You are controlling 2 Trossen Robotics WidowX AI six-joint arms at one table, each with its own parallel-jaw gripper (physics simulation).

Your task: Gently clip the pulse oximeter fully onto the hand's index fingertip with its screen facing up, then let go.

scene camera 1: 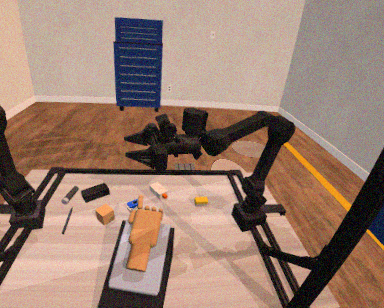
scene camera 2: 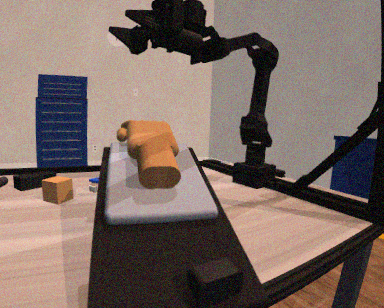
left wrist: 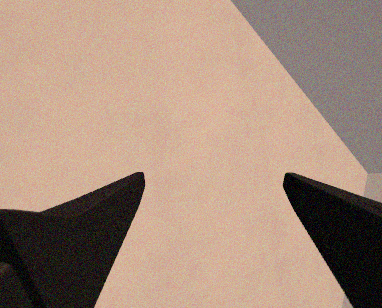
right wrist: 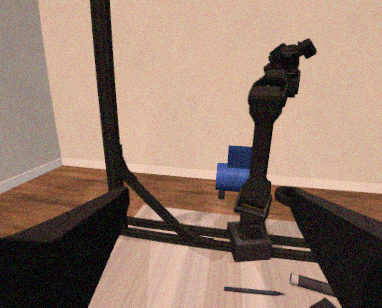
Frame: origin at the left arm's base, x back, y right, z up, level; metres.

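Where they show: left gripper, fingertip midpoint: (left wrist: 212, 178); right gripper, fingertip midpoint: (scene camera 1: 124, 146) (scene camera 2: 116, 21) (right wrist: 210, 196); left arm's base, origin of the base link: (scene camera 1: 26, 209) (right wrist: 248, 231); right arm's base, origin of the base link: (scene camera 1: 250, 209) (scene camera 2: 255, 164).
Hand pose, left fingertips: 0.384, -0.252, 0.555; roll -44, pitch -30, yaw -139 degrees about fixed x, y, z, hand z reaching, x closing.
Note:
Each offset is from my left fingertips to the centre of the thing, as dx, dy, dz. "spot": to the spot under its first point.
The blue and white pulse oximeter @[-0.791, +0.282, -0.598] (scene camera 1: 132, 204) (scene camera 2: 94, 188) lies on the table, just left of the hand's index fingertip in scene camera 1, apart from it; its screen is too small to make out. The orange hand (scene camera 1: 145, 231) (scene camera 2: 154, 142) rests on a pale pad @[spot: -0.724, +0.656, -0.529] (scene camera 1: 134, 282) (scene camera 2: 160, 211); its index finger (scene camera 1: 140, 202) reaches beyond the other fingers. My right gripper (scene camera 1: 125, 146) (scene camera 2: 118, 21) (right wrist: 210, 196) is open and empty, high above the table. My left gripper (left wrist: 212, 178) is open and empty, with a plain wall behind it.
An orange cube @[-0.670, +0.313, -0.589] (scene camera 1: 105, 214) (scene camera 2: 57, 190), a black box @[-0.640, +0.156, -0.597] (scene camera 1: 95, 192), a dark cylinder @[-0.532, +0.140, -0.601] (scene camera 1: 70, 195), and a pen @[-0.527, +0.282, -0.610] (scene camera 1: 67, 220) (right wrist: 253, 291) lie left of the hand in scene camera 1. A white block @[-0.918, +0.218, -0.600] (scene camera 1: 158, 188) and a yellow block @[-1.073, +0.337, -0.598] (scene camera 1: 201, 200) lie beyond it. A black frame edges the table.

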